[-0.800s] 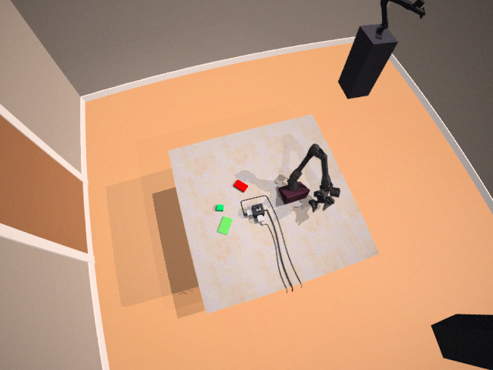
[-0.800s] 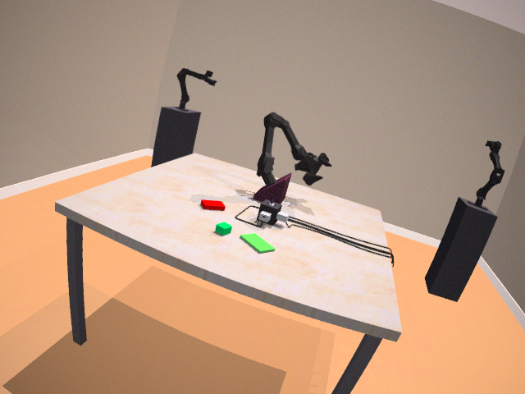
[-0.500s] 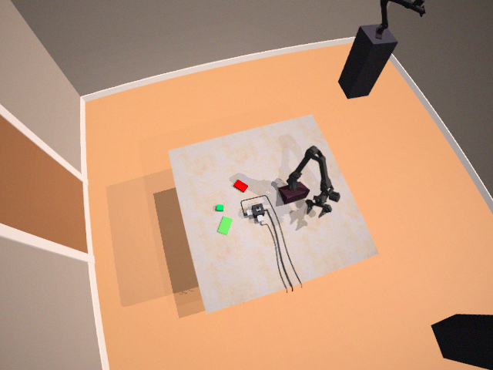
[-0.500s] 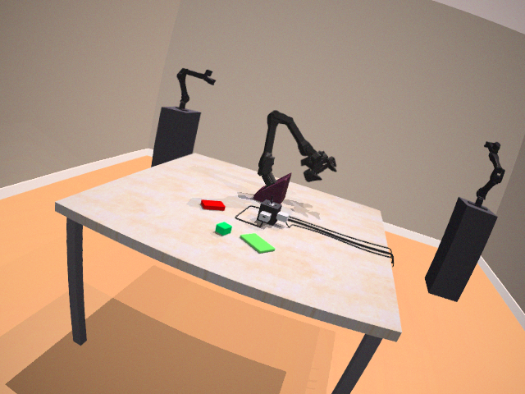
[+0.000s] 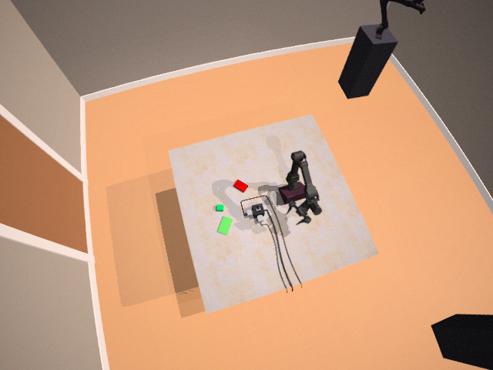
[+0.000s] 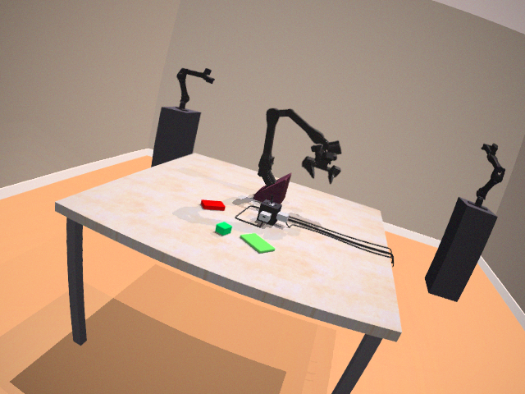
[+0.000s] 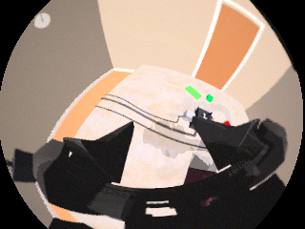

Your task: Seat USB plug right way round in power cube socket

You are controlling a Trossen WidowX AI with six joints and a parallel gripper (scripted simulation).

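Now: the small USB plug 170 mm to the right of my gripper tip, 170 mm ahead of it and 110 mm below it. The rest, counted from my gripper tip: small green cube (430 mm ahead, 260 mm to the right, 190 mm below); then green flat block (430 mm ahead, 200 mm below, 130 mm to the right); then red flat block (400 mm to the right, 240 mm ahead, 190 mm below).
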